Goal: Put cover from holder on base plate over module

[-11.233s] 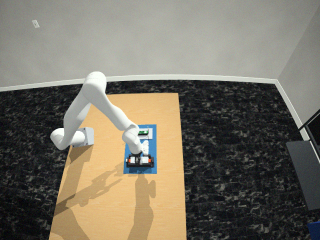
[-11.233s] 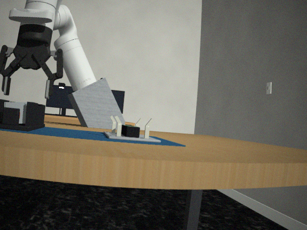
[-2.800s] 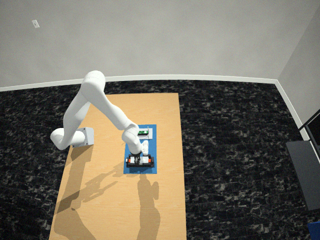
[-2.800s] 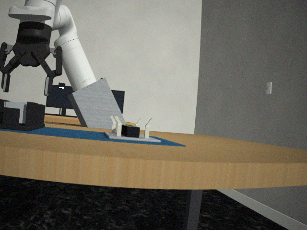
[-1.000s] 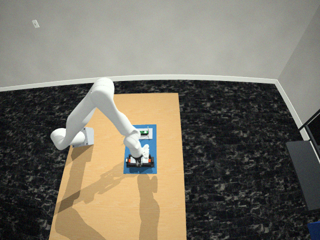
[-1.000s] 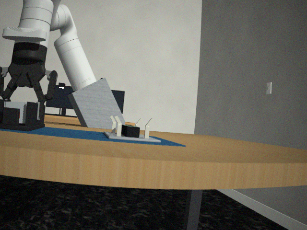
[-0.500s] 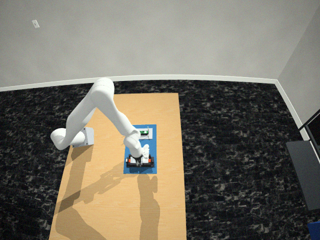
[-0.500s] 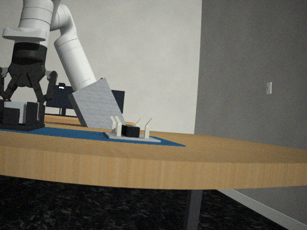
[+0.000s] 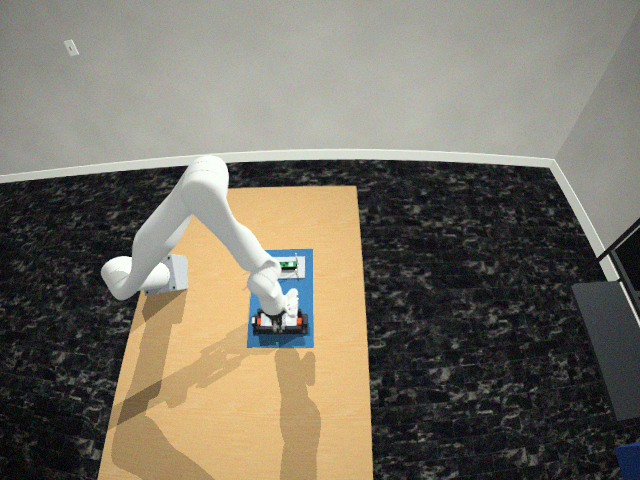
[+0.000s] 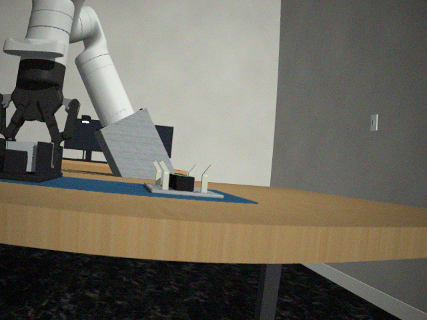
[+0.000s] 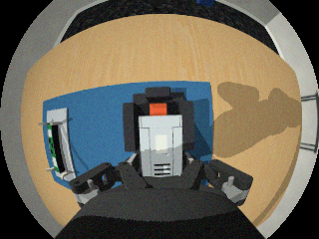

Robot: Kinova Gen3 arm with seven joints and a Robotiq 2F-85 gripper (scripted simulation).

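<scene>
The cover lies right at my hand.
</scene>
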